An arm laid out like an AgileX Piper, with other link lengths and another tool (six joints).
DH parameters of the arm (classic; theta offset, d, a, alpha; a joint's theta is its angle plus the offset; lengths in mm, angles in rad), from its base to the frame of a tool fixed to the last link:
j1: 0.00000 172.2 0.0 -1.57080
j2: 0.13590 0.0 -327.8 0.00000
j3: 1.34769 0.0 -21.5 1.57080
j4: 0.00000 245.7 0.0 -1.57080
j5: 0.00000 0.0 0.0 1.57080
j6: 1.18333 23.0 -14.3 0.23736
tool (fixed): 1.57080 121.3 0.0 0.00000
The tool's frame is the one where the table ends.
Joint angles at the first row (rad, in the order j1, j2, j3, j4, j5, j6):
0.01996, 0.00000, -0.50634, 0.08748, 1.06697, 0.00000
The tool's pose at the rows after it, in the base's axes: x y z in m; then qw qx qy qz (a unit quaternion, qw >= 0):
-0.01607 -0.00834 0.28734 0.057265 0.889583 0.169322 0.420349
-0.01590 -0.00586 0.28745 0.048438 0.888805 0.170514 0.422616
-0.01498 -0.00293 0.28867 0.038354 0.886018 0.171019 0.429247
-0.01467 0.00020 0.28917 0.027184 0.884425 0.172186 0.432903
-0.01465 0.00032 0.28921 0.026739 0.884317 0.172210 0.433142
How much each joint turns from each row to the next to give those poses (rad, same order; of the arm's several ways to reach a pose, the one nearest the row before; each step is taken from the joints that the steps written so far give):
-0.00001, 0.00001, 0.00001, 0.03136, -0.00001, -0.00001
-0.00001, -0.00004, 0.00000, 0.01836, -0.00185, -0.00001
-0.00001, 0.00003, 0.00001, 0.02215, -0.01121, -0.00001
-0.00001, 0.00002, -0.00003, 0.02344, -0.00439, -0.00001
0.00005, -0.00004, 0.00000, 0.00090, -0.00034, 0.00006

